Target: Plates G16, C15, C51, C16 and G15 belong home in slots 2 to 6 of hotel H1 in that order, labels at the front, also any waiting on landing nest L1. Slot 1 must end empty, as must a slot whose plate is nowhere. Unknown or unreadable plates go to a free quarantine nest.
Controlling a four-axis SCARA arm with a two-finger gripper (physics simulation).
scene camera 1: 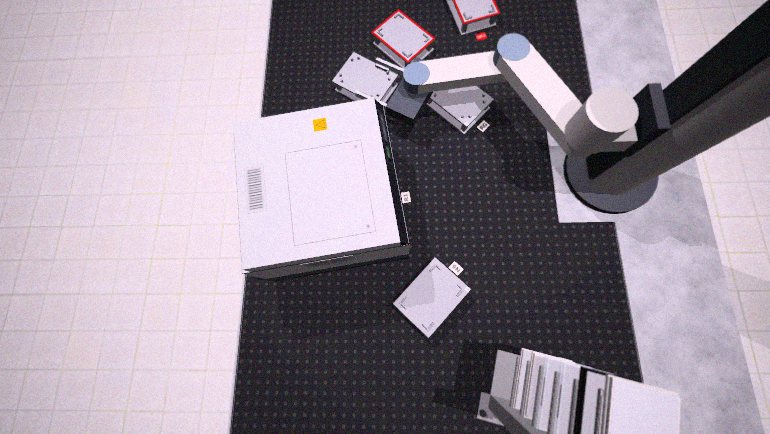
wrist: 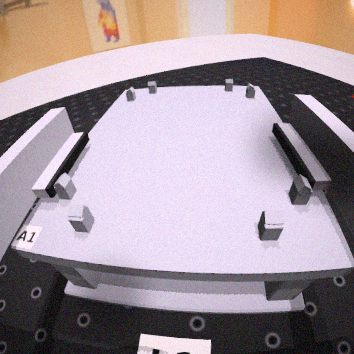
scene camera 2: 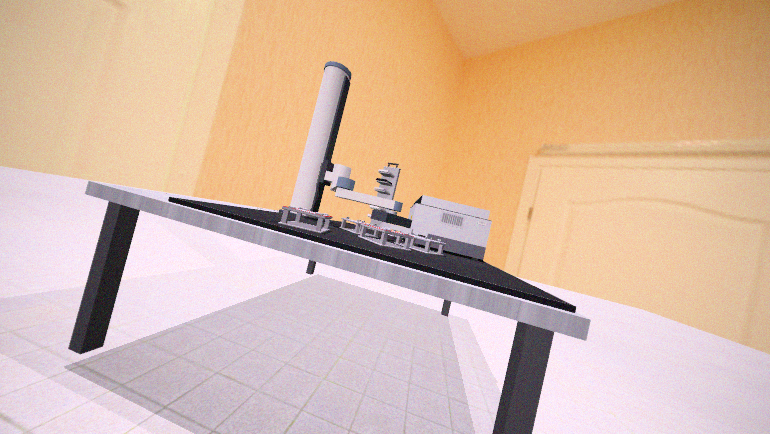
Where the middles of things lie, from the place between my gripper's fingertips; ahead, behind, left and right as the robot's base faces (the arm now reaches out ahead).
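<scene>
I see the rack base shelf (scene camera 1: 504, 369), and it is 60 mm below my hand, 390 mm behind it and 860 mm to the left of it.
</scene>
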